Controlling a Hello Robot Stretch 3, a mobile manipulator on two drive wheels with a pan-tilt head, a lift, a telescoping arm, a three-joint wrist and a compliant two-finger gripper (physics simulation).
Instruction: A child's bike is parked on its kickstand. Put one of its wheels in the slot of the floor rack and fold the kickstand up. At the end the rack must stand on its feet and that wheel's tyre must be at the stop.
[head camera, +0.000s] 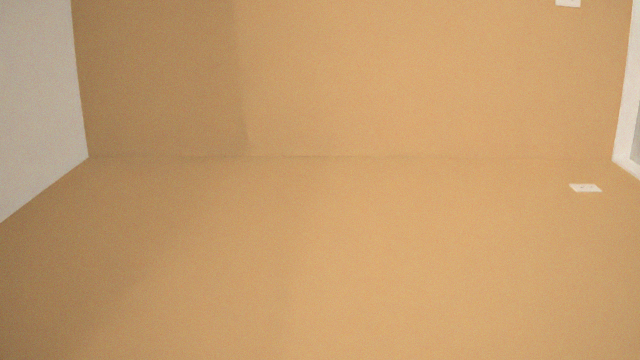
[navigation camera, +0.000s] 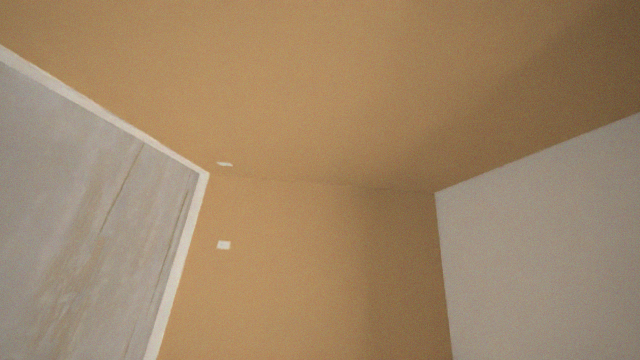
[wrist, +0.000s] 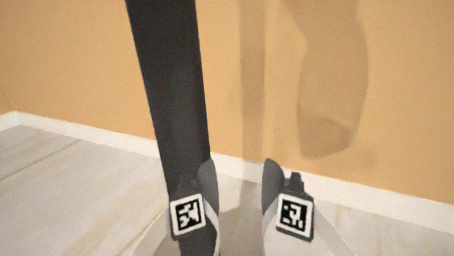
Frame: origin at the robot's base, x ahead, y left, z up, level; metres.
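Where they show: gripper, fingertip midpoint: (wrist: 239, 177).
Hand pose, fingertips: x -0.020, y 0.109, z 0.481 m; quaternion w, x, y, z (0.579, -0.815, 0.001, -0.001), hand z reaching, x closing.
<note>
After its pixels a point has its place.
The bike, its kickstand and the floor rack do not show in the head camera, navigation camera or wrist views. My gripper (wrist: 239, 177) {x -0.020, y 0.109, z 0.481 m} shows at the bottom of the wrist view. Its two grey fingertips stand apart with a gap between them, and no object is held there. A tall dark post (wrist: 175, 85) stands behind the left finger and passes close to it in the picture. I cannot tell whether they touch.
A tan wall (wrist: 410, 100) {x 0.407, y 0.526, z 0.375 m} with a white baseboard (wrist: 85, 134) {x -0.858, y 1.041, z 0.038 m} stands behind the gripper, above a pale plank floor (wrist: 75, 190) {x -0.668, y 0.641, z 0.000 m}. The head camera shows tan walls (head camera: 400, 90) {x 1.915, y -0.401, z 1.084 m} and a white surface (head camera: 35, 90) {x 1.572, y -0.367, z 2.437 m}. The navigation camera shows a white-edged grey surface (navigation camera: 75, 175) {x 1.019, y -0.115, z 0.001 m} and a pale wall (navigation camera: 540, 250) {x 1.044, y -0.303, z 2.437 m}.
</note>
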